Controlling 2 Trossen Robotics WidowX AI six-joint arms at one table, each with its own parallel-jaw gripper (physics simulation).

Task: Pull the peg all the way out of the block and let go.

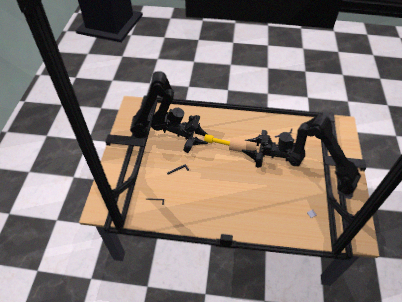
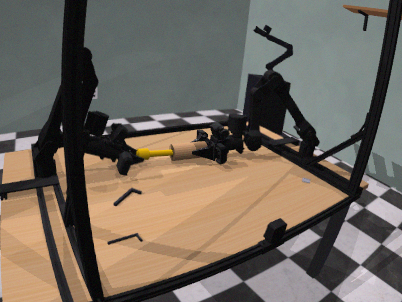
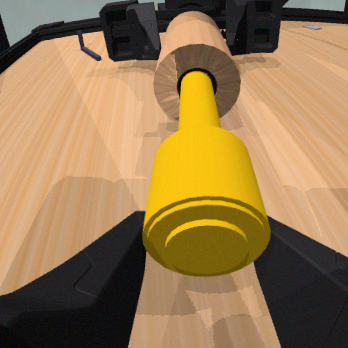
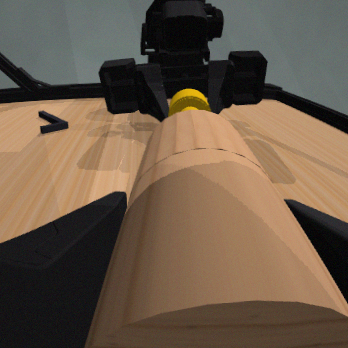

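Where they show: left gripper, fingertip midpoint: (image 1: 208, 139) (image 2: 142, 157) (image 3: 199, 223); right gripper, fingertip midpoint: (image 1: 242, 145) (image 2: 188, 149) (image 4: 203, 207); left arm's base, origin of the base link: (image 1: 139, 134) (image 2: 45, 175); right arm's base, origin of the base link: (image 1: 345, 189) (image 2: 305, 155).
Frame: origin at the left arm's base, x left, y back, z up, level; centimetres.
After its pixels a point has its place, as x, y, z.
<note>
The yellow peg (image 1: 221, 142) {5.1, -39.4, 2.4} (image 2: 161, 153) {5.1, -39.4, 2.2} (image 3: 200, 165) {5.9, -32.7, 3.9} (image 4: 189, 100) {5.7, -35.1, 3.4} lies roughly level, its thick head toward the left arm. Its thinner shaft runs into the black-rimmed hole of the round wooden block (image 1: 236, 145) {4.4, -46.7, 3.8} (image 2: 181, 150) {3.9, -45.8, 3.3} (image 3: 166, 85) {8.0, -43.3, 1.9} (image 4: 200, 215) {5.9, -53.3, 4.7}; the shaft's far end is hidden inside. My left gripper (image 1: 205, 138) {5.9, -33.0, 1.0} (image 2: 139, 154) {5.9, -33.0, 1.0} (image 3: 199, 223) {5.9, -33.0, 1.0} is shut on the peg's head. My right gripper (image 1: 246, 145) {6.3, -49.4, 2.3} (image 2: 198, 148) (image 4: 203, 207) {6.3, -49.4, 2.3} is shut on the block near its other end. Both are held above the table.
Two black L-shaped keys (image 1: 177, 169) {-13.0, -23.9, -1.3} (image 2: 125, 239) {-30.5, -20.1, -1.6} lie on the table, in front of the left arm. A small grey flat piece (image 1: 312, 213) {-17.1, -85.4, -1.6} (image 2: 306, 180) {-17.5, -85.0, -1.6} (image 3: 312, 27) {-16.8, -83.5, -1.6} lies near the right front. Black frame posts (image 1: 70, 110) {-48.5, -12.3, 69.2} (image 2: 75, 150) {-48.0, -11.6, 28.4} rise at the table's edges.
</note>
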